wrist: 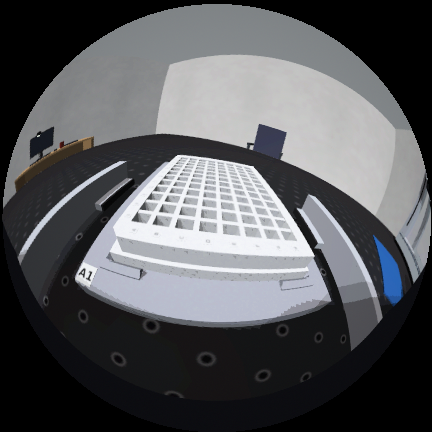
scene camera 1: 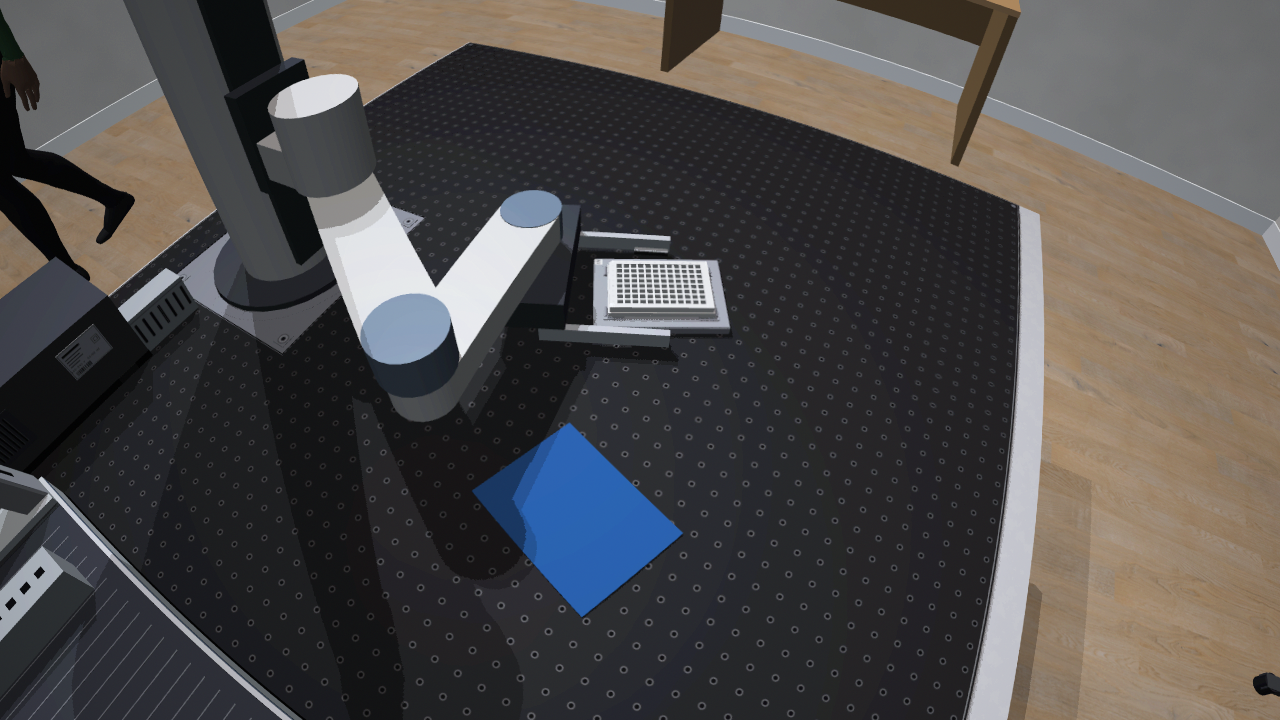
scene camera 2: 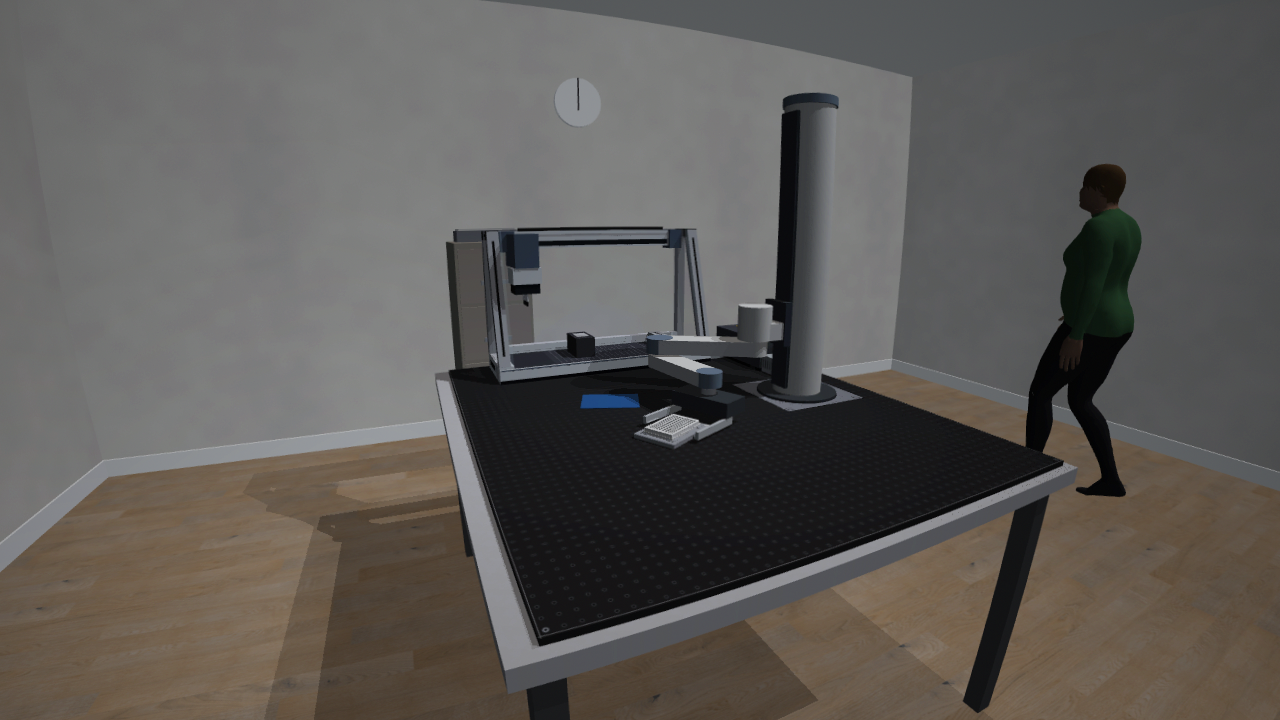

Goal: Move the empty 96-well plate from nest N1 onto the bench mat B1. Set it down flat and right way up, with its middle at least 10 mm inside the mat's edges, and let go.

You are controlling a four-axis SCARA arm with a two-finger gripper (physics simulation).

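Where they show: gripper, between the fingertips: [wrist: 216, 182] [scene camera 1: 669, 287] [scene camera 2: 669, 427]; arm's base, origin of its link: [scene camera 1: 294, 255] [scene camera 2: 795, 394].
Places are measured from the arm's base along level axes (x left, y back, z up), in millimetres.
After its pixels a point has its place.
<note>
The white 96-well plate [scene camera 1: 661, 284] {x 157, y -524, z 38 mm} [scene camera 2: 672, 427] {x 178, y -534, z 38 mm} [wrist: 215, 205] {x 143, y -494, z 38 mm} sits flat and right way up in the grey nest N1 [scene camera 1: 723, 320] {x 151, y -611, z 25 mm} [scene camera 2: 641, 436] {x 164, y -611, z 22 mm} [wrist: 200, 305] {x 125, y -454, z 25 mm}. The nest has an A1 label at one corner in the wrist view. My gripper [scene camera 1: 666, 290] {x 162, y -533, z 32 mm} [wrist: 216, 182] {x 162, y -533, z 32 mm} is open, one finger on each long side of the plate and nest, with a gap to the plate on both sides. The finger pads are low, near the plate's height. The blue bench mat B1 [scene camera 1: 590, 528] {x -154, y -597, z 15 mm} [scene camera 2: 609, 401] {x -141, y -580, z 15 mm} [wrist: 389, 270] {x -123, y -575, z 15 mm} lies flat with nothing on it, partly in the arm's shadow in scene camera 1.
The arm's column [scene camera 1: 192, 134] {x -74, y -13, z 258 mm} [scene camera 2: 812, 250] {x 69, y -31, z 457 mm} stands on the black perforated table top [scene camera 1: 805, 447] {x 33, y -756, z 13 mm} [scene camera 2: 760, 501] {x 539, y -527, z 13 mm}. A gantry machine [scene camera 2: 590, 240] {x -623, y -468, z 472 mm} stands at the table's far end in scene camera 2. A dark box [scene camera 1: 67, 358] {x -336, y 34, z 98 mm} stands beside the column's base. A person [scene camera 2: 1100, 268] is beyond the table.
</note>
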